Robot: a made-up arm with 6 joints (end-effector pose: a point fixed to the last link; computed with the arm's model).
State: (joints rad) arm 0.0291 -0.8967 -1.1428 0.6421 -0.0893 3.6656
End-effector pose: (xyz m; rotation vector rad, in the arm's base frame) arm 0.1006 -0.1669 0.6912 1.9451 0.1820 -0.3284
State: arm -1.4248 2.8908 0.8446 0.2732 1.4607 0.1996
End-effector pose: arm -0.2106 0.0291 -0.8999 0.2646 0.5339 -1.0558
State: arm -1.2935 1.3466 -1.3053 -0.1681 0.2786 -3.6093
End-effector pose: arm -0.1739 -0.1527 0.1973 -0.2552 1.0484 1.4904
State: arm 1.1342 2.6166 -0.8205 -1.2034 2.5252 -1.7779
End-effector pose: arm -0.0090 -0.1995 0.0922 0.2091 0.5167 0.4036
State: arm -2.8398 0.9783 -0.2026 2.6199 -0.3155 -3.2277
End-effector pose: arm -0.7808 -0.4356 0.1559 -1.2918 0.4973 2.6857
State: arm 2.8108 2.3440 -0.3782 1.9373 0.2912 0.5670
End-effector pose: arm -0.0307 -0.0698 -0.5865 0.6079 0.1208 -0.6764
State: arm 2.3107 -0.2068 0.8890 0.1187 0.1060 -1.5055
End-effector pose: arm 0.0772 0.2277 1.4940 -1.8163 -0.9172 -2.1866
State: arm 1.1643 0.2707 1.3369 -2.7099 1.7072 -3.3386
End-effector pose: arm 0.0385 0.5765 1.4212 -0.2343 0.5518 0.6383
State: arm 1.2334 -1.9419 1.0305 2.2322 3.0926 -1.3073
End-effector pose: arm -0.5322 -1.1237 -0.0029 -2.3206 -1.6636 0.5071
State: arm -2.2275 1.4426 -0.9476 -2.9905 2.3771 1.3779
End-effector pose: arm 0.0461 -0.2835 -0.0006 -0.2804 -1.6734 -0.2894
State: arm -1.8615 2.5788 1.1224 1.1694 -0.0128 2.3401
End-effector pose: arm -0.2558 -0.5660 -0.8327 -1.3176 1.2805 1.2517
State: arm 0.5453 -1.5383 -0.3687 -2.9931 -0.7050 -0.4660
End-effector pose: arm -0.4494 -0.0274 0.8626 -1.4076 -0.8651 -1.9866
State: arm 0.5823 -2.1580 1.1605 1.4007 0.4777 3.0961
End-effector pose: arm -0.9031 -0.6376 -0.3770 0.1618 1.9480 -2.1597
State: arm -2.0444 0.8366 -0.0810 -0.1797 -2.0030 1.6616
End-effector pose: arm -0.5624 -0.6399 0.2450 1.1612 0.7856 0.6323
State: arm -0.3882 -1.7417 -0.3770 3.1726 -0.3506 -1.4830
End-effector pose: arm -0.4040 0.3942 0.7744 -1.5275 -1.0562 -1.6743
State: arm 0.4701 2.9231 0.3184 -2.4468 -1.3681 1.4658
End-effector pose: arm -0.4674 -0.0548 -0.5355 1.2500 1.8184 -0.2372
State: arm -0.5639 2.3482 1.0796 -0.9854 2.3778 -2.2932
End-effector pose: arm 0.3445 -0.3565 -0.7887 1.0800 -1.8687 0.2686
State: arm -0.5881 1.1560 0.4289 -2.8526 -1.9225 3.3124
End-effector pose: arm 0.9564 -0.3935 0.1238 -0.5665 -1.0969 -0.3163
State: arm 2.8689 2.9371 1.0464 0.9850 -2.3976 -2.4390
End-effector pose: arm -0.0777 0.1434 -0.9723 -0.4878 -1.2629 0.3538
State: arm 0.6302 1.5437 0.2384 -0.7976 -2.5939 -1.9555
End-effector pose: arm 0.6308 0.2769 -0.2999 0.8510 -1.6506 1.8821
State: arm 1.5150 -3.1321 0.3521 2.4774 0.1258 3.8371
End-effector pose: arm -0.1961 -0.5174 -0.6856 -1.9668 2.2383 0.2999
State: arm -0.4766 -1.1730 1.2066 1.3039 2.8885 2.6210
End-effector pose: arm -1.0791 0.4942 0.8237 -0.9578 0.7771 0.3179
